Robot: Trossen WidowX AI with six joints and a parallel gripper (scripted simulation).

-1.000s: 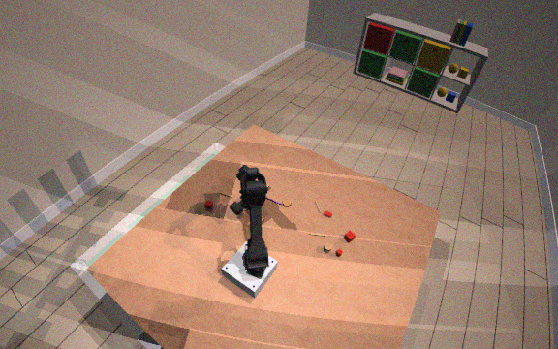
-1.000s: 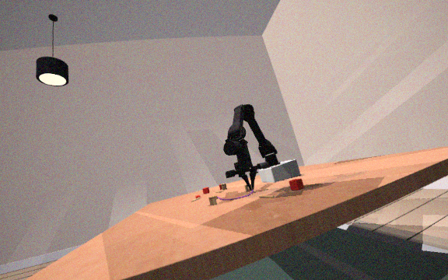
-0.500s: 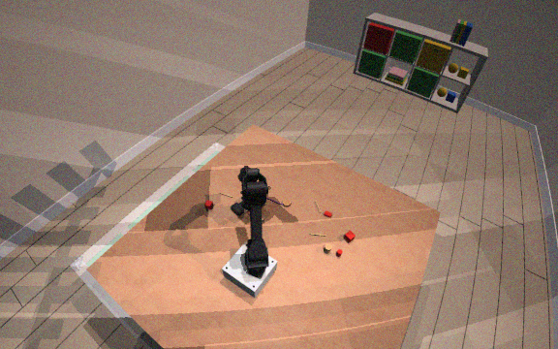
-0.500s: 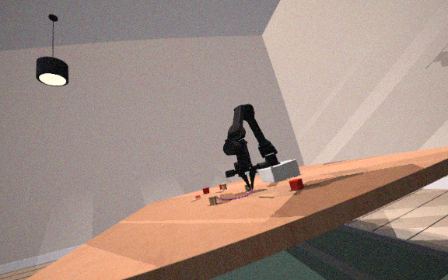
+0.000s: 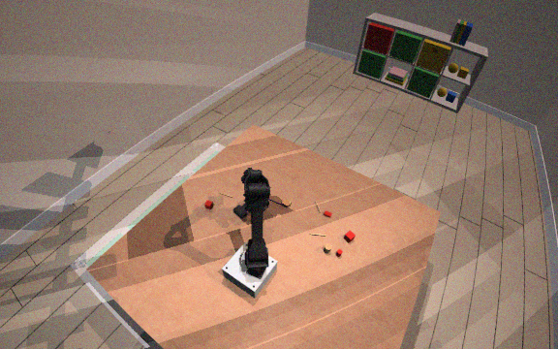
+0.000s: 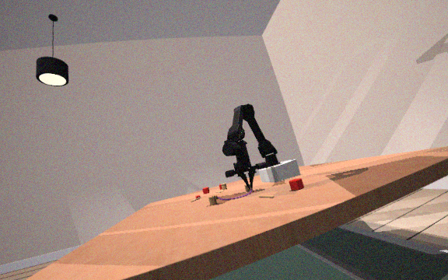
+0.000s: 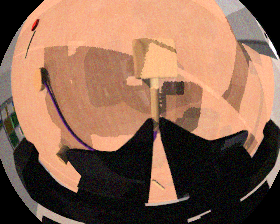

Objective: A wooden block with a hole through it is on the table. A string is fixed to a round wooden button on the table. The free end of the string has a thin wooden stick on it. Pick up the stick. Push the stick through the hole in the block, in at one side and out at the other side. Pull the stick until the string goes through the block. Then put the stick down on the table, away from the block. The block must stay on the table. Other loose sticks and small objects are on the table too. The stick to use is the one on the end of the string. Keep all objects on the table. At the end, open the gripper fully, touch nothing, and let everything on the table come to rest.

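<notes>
Right now my gripper tip is 20 mm past the wooden block and 50 mm to the left of it. Also, from my gripper tip: round button: 130 mm ahead, 140 mm to the right, 10 mm below; red cube: 50 mm behind, 220 mm to the left.
</notes>
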